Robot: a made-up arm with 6 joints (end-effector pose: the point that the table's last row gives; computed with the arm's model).
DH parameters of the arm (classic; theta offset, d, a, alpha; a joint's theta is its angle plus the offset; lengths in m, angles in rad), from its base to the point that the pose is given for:
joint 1: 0 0.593 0.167 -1.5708
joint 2: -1.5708 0 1.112 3.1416
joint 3: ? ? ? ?
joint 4: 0 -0.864 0 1.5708
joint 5: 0 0 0 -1.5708
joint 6: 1.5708 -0.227 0 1.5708
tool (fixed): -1.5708 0 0 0
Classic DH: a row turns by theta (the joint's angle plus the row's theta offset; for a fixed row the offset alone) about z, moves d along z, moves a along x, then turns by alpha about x.
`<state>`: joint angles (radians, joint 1 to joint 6).
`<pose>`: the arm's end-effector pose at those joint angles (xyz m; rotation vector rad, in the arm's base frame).
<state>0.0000 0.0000 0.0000 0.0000 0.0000 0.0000</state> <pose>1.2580 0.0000 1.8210 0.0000 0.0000 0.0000</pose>
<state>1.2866 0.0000 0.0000 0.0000 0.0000 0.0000</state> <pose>0.3527 1.2075 1.8210 0.0000 0.0000 1.2866</pose>
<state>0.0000 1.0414 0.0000 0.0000 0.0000 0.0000</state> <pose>1.7779 0.0000 0.2715 0.0000 1.0414 0.0000</pose>
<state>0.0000 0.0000 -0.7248 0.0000 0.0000 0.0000</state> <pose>1.0607 0.0000 1.0685 0.0000 0.7248 0.0000</pose>
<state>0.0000 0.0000 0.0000 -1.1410 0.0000 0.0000</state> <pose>1.2580 0.0000 1.8210 1.1410 0.0000 0.0000</pose>
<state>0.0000 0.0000 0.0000 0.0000 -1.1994 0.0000</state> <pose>1.1134 0.0000 1.6095 0.0000 1.1994 0.0000</pose>
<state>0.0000 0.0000 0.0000 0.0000 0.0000 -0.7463</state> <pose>1.2580 0.0000 1.8210 0.7463 0.0000 0.0000</pose>
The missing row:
joint 3: 0 0 0.116 -1.5708
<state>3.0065 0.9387 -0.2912 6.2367 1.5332 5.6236</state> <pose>-1.6620 0.2365 0.5422 0.5278 0.9625 2.8671</pose>
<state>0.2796 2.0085 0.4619 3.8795 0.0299 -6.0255</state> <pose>1.2618 0.3575 -0.9662 1.4147 1.0338 -1.4237</pose>
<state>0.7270 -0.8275 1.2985 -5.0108 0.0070 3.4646</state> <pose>-0.9916 -0.8800 2.2112 1.5789 -1.3646 2.0467</pose>
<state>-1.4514 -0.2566 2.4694 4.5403 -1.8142 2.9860</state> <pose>0.1062 0.9370 1.8547 2.0923 0.1103 -0.2884</pose>
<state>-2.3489 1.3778 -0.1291 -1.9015 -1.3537 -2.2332</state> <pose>-0.9065 -1.2186 -0.0927 -0.7525 0.6942 -0.9318</pose>
